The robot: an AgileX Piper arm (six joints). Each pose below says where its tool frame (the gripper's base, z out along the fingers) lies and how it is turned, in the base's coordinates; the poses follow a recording.
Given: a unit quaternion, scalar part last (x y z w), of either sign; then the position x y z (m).
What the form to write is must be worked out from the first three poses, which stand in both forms.
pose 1, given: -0.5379 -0.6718 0.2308 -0.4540 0.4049 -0.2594 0.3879
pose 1, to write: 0.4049 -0.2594 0.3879 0.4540 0.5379 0.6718 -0.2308
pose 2, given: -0.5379 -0.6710 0.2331 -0.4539 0.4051 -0.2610 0.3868
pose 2, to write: 0.4051 -0.2610 0.3868 0.4539 0.5379 0.6710 -0.2331
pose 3, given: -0.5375 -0.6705 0.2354 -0.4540 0.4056 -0.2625 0.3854
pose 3, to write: 0.4056 -0.2625 0.3854 0.4540 0.5375 0.6705 -0.2354
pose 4, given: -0.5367 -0.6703 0.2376 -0.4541 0.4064 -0.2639 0.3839
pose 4, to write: 0.4064 -0.2639 0.3839 0.4541 0.5367 0.6703 -0.2376
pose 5, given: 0.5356 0.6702 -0.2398 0.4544 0.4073 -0.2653 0.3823
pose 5, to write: 0.4073 -0.2653 0.3823 0.4544 0.5356 0.6702 -0.2398
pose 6, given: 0.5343 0.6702 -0.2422 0.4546 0.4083 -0.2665 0.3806
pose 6, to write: 0.4083 -0.2665 0.3806 0.4546 0.5343 0.6702 -0.2422
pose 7, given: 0.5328 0.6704 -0.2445 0.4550 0.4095 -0.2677 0.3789
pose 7, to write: 0.4095 -0.2677 0.3789 0.4550 0.5328 0.6704 -0.2445
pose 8, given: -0.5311 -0.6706 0.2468 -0.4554 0.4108 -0.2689 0.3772
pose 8, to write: 0.4108 -0.2689 0.3772 0.4554 0.5311 0.6706 -0.2468
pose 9, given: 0.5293 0.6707 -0.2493 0.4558 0.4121 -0.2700 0.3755
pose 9, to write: 0.4121 -0.2700 0.3755 0.4558 0.5293 0.6707 -0.2493
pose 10, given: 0.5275 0.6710 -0.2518 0.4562 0.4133 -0.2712 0.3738
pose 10, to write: 0.4133 -0.2712 0.3738 0.4562 0.5275 0.6710 -0.2518
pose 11, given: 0.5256 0.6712 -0.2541 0.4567 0.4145 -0.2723 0.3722
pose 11, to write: 0.4145 -0.2723 0.3722 0.4567 0.5256 0.6712 -0.2541
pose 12, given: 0.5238 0.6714 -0.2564 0.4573 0.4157 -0.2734 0.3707
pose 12, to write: 0.4157 -0.2734 0.3707 0.4573 0.5238 0.6714 -0.2564
